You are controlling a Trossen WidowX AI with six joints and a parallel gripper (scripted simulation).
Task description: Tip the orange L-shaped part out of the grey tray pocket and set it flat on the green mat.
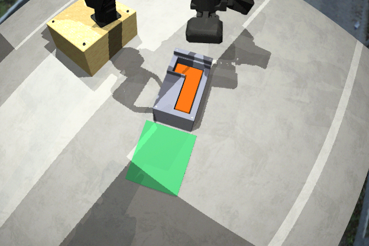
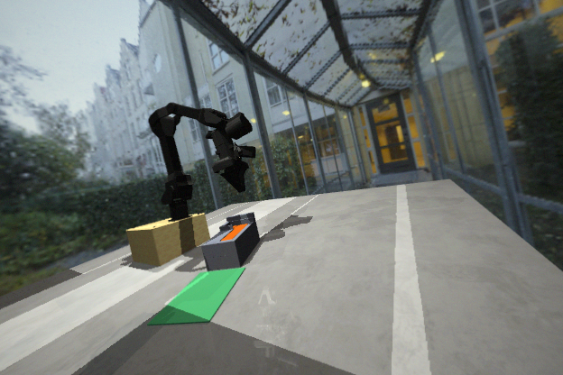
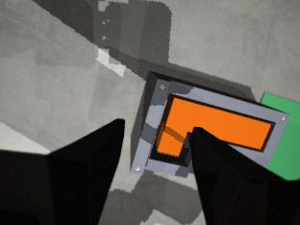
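The orange L-shaped part lies 10 mm ahead of my gripper tip, 70 mm to the right of it and 110 mm below it. From my gripper tip the other things lie so: green mat (100 mm ahead, 210 mm to the right, 170 mm below).
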